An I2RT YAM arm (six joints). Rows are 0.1 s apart.
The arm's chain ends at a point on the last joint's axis. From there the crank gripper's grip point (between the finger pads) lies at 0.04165 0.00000 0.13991 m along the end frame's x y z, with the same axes.
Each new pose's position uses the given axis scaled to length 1; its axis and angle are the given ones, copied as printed.
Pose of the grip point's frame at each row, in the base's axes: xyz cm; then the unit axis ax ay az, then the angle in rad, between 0 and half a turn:
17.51, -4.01, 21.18, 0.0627, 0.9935, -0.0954, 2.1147
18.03, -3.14, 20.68, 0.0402, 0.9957, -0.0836, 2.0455
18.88, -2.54, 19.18, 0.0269, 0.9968, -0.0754, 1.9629
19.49, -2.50, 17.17, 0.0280, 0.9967, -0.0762, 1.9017
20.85, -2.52, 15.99, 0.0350, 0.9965, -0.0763, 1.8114
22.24, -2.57, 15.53, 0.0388, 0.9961, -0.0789, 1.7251
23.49, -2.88, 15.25, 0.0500, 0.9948, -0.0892, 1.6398
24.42, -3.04, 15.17, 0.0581, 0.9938, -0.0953, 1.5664
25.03, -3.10, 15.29, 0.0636, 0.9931, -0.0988, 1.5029
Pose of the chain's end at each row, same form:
7.87, -1.30, 31.81, 0.0627, 0.9935, -0.0954, 2.1147
7.60, -0.88, 30.64, 0.0402, 0.9957, -0.0836, 2.0455
7.62, -0.60, 28.26, 0.0269, 0.9968, -0.0754, 1.9629
7.69, -0.58, 25.55, 0.0280, 0.9967, -0.0762, 1.9017
8.34, -0.60, 23.27, 0.0350, 0.9965, -0.0763, 1.8114
9.15, -0.63, 21.69, 0.0388, 0.9961, -0.0789, 1.7251
9.95, -0.71, 20.25, 0.0500, 0.9948, -0.0892, 1.6398
10.56, -0.75, 19.14, 0.0581, 0.9938, -0.0953, 1.5664
10.95, -0.77, 18.36, 0.0636, 0.9931, -0.0988, 1.5029

